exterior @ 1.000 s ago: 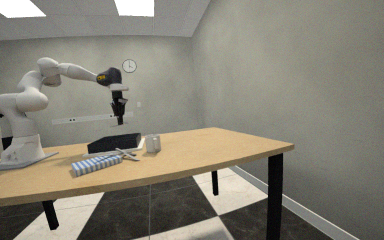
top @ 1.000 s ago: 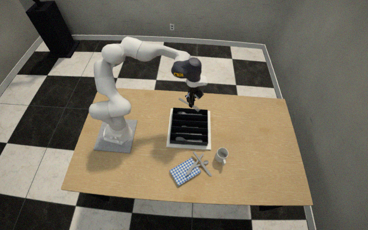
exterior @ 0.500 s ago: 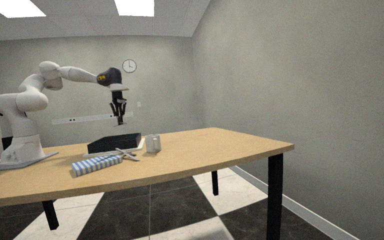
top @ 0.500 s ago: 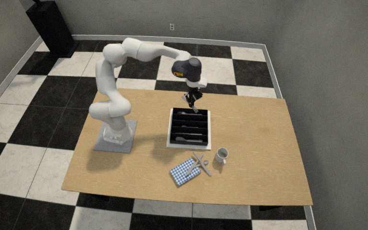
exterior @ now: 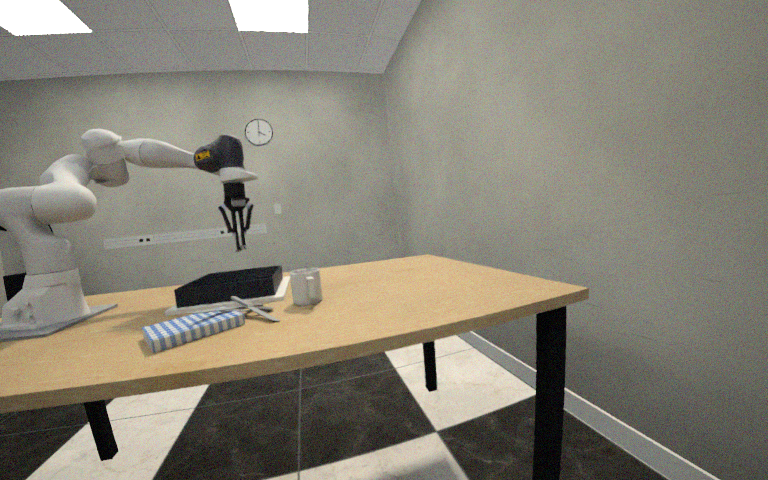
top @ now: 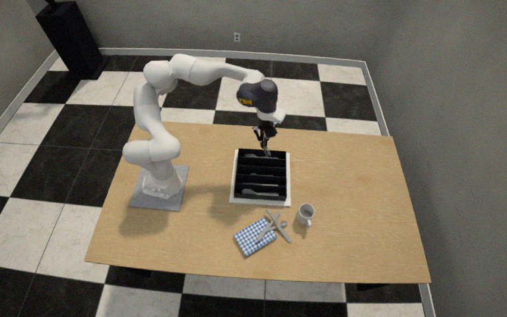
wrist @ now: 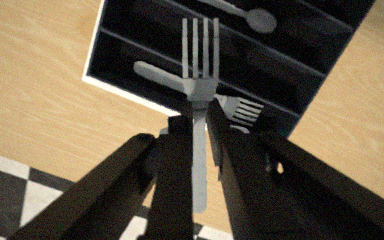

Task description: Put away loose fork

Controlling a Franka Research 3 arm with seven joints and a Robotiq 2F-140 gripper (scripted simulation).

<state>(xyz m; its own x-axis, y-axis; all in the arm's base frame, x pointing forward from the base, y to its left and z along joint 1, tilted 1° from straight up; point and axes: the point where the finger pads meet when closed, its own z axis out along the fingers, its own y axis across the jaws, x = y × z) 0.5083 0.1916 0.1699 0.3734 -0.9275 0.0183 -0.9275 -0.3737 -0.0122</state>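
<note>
Right now the tray is 11 cm to the right of my hand and 14 cm below it. Also, from my hand: white mug: 23 cm ahead, 34 cm to the right, 14 cm below; then spoon: 2 cm behind, 11 cm to the right, 16 cm below.
</note>
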